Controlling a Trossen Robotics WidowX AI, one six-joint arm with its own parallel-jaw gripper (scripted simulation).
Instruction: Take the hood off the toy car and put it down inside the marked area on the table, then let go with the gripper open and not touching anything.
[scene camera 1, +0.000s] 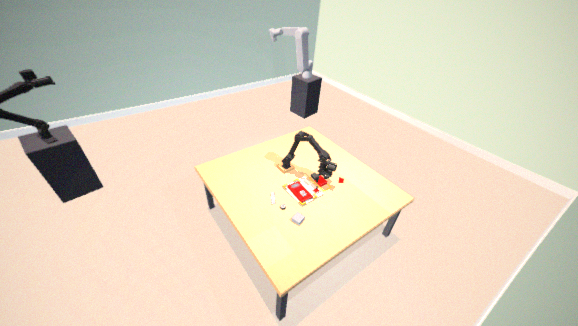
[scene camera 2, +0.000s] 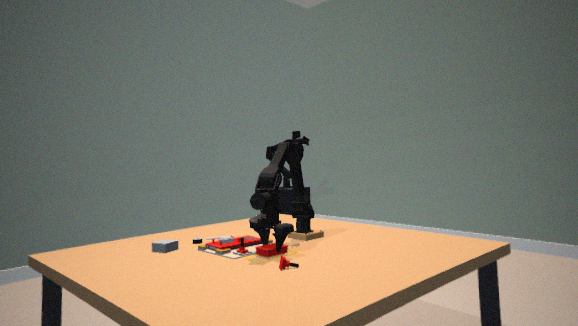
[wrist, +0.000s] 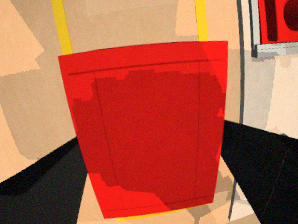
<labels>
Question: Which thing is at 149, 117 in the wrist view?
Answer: A red hood.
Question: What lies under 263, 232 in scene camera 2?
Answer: My gripper.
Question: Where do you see my gripper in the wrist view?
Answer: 150, 134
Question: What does my gripper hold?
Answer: A red hood.
</labels>
